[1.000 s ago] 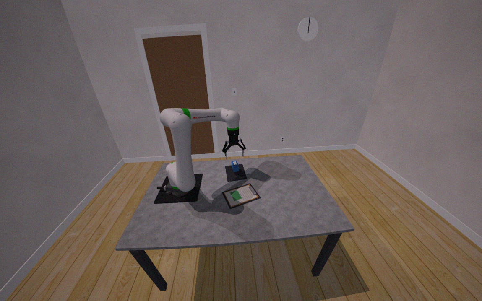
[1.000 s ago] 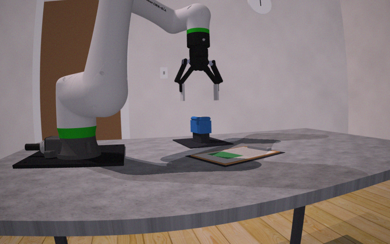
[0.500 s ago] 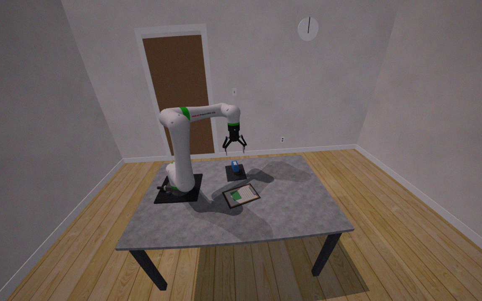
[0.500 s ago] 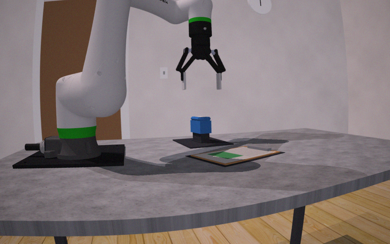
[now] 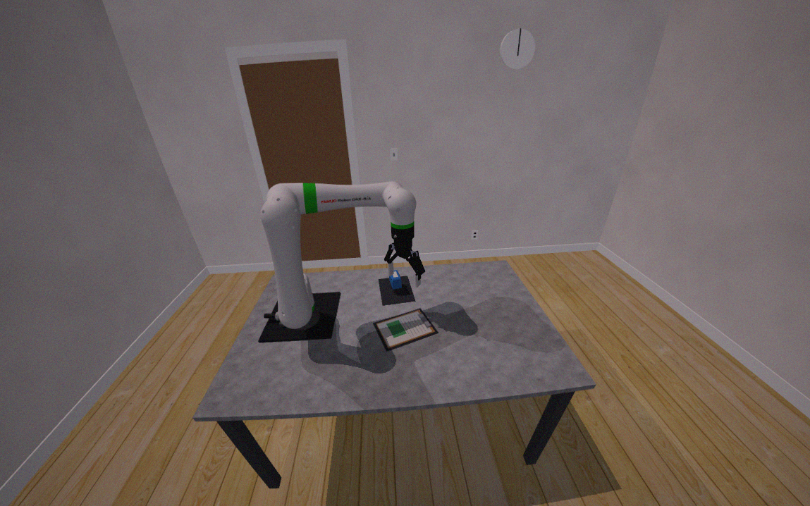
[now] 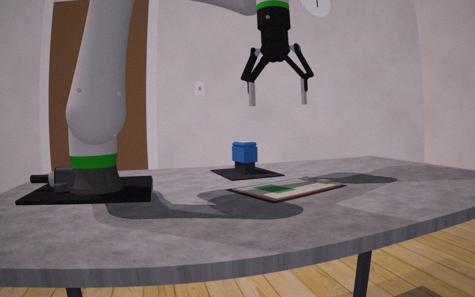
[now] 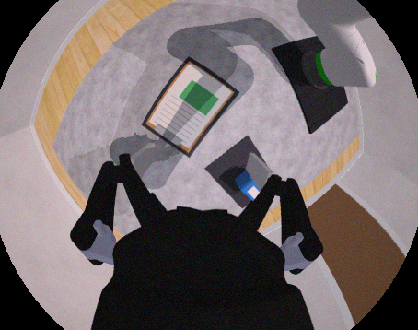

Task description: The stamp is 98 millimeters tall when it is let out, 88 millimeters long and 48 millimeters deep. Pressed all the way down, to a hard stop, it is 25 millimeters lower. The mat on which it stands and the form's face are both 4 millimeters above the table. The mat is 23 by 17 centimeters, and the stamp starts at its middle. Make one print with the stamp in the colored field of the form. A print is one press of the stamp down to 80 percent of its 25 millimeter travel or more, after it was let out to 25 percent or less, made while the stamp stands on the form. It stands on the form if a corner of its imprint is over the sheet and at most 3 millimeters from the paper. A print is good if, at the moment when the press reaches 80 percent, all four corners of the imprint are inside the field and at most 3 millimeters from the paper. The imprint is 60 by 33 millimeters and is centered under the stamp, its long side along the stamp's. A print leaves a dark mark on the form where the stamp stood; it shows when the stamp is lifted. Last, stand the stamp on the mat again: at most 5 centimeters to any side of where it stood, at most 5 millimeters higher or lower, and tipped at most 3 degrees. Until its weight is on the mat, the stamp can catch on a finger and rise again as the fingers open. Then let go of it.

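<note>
My gripper is now 6 cm past the blue stamp, 20 cm to the right of it and 17 cm above it. From my hand the other things lie so: dark mat (6 cm behind, 20 cm to the left, 22 cm below); stamp base (6 cm behind, 20 cm to the left, 20 cm below).
</note>
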